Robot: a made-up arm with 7 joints.
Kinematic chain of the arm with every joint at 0, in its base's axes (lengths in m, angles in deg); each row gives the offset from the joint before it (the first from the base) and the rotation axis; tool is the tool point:
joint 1: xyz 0 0.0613 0 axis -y
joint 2: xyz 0 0.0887 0 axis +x
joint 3: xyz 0 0 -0.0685 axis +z
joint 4: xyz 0 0 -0.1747 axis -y
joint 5: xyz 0 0 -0.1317 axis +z
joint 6: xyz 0 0 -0.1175 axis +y
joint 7: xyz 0 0 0 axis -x
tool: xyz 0 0 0
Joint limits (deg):
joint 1: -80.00..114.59
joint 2: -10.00..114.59
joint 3: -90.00..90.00
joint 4: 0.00..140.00
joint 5: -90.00..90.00
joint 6: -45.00..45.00
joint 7: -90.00..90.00
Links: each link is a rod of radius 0.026 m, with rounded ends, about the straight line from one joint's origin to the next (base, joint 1, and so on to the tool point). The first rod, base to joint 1, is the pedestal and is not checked.
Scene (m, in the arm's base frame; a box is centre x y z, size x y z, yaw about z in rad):
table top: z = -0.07
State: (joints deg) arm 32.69 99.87 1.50 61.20 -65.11 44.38 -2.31
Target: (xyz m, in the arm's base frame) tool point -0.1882 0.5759 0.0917
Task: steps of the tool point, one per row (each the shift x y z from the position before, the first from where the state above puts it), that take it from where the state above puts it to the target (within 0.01 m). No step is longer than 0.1 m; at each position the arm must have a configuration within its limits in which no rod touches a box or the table.
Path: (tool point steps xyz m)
1: -0.0723 0.0178 0.0359
2: -0.0796 0.0158 0.0084
3: -0.0764 0.0138 -0.0198
4: -0.0638 0.0117 -0.0446
5: -0.0432 0.0099 -0.0632

